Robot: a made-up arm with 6 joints. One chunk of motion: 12 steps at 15 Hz.
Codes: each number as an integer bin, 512 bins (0 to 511) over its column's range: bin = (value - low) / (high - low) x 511, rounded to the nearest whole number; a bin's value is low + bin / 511 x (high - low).
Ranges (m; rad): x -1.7..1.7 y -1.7..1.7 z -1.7..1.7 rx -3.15..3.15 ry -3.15..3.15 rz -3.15..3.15
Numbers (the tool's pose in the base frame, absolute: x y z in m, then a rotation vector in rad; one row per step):
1: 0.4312 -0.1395 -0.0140 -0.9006 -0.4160 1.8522
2: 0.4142 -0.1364 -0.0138 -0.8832 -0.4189 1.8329
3: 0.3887 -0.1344 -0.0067 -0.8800 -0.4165 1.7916
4: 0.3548 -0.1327 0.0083 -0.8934 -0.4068 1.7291
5: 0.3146 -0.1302 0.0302 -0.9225 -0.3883 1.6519
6: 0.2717 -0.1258 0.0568 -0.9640 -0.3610 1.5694
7: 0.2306 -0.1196 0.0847 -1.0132 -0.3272 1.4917
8: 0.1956 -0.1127 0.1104 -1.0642 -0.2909 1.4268
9: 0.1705 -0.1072 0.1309 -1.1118 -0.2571 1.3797
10: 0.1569 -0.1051 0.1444 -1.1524 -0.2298 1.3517
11: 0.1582 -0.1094 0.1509 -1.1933 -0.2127 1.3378
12: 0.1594 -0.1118 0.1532 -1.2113 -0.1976 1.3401
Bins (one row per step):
1: 320 235 253 182 222 406
2: 318 235 253 184 222 404
3: 314 235 254 184 222 401
4: 309 236 257 183 223 396
5: 303 236 260 181 224 389
6: 296 237 264 177 226 383
7: 290 238 268 173 229 376
8: 285 239 272 169 232 371
9: 281 239 275 165 235 367
10: 279 240 277 162 237 365
11: 279 239 278 159 238 364
12: 279 239 279 157 239 364

